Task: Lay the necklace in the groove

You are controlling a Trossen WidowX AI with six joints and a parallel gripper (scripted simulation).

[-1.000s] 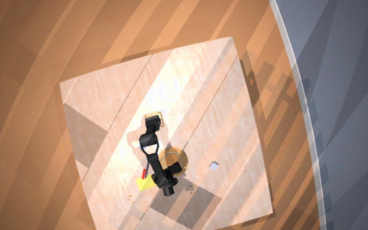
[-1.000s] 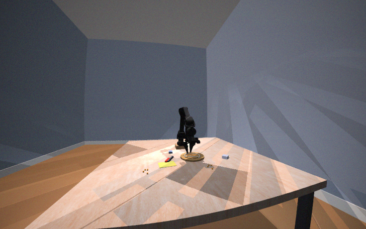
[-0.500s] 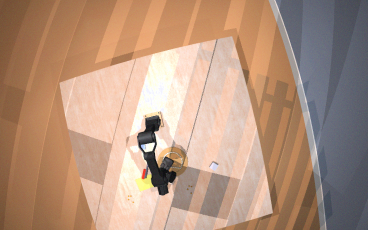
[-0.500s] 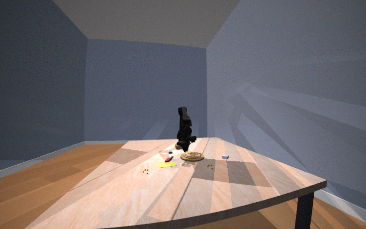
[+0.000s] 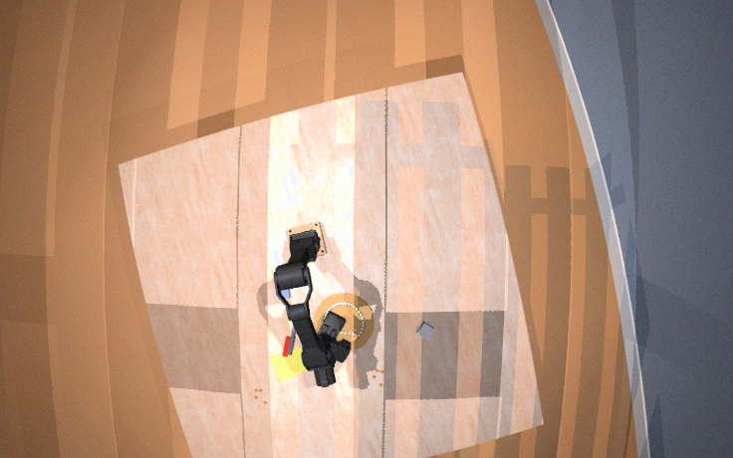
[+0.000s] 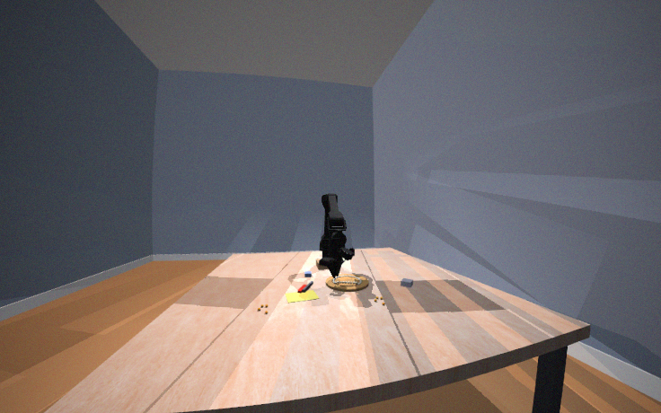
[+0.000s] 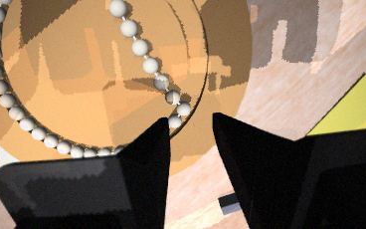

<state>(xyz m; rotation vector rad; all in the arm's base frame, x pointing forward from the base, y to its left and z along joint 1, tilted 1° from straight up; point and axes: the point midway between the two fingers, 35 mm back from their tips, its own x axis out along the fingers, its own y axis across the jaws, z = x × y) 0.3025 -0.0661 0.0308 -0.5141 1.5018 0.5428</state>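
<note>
My gripper tip is 6 cm to the right of the round bead board, 3 cm above it and 1 cm past it. From my gripper tip the other things lie so: blue block (18 cm behind, 8 cm to the right, 3 cm below); yellow note (17 cm to the right, 5 cm ahead, 4 cm below); red marker (14 cm to the right, 3 cm below, 2 cm behind).
</note>
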